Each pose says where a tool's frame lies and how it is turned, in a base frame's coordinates. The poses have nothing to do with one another.
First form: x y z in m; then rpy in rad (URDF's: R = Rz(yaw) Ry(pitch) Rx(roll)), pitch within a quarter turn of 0, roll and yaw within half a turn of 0.
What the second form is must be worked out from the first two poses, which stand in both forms.
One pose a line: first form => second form
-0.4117 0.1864 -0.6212 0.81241 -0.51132 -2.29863 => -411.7 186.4 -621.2 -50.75 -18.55 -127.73
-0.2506 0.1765 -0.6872 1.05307 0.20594 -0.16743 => -250.6 176.5 -687.2 60.99 -2.58 -14.95
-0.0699 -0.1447 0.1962 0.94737 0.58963 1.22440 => -69.9 -144.7 196.2 -3.50 60.91 54.52
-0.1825 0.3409 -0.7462 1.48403 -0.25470 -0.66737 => -182.5 340.9 -746.2 83.78 -39.33 10.69
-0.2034 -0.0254 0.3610 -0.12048 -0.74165 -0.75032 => -203.4 -25.4 361.0 -36.68 -24.12 -53.78
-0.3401 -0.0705 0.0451 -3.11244 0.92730 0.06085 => -340.1 -70.5 45.1 178.13 -53.13 -3.58
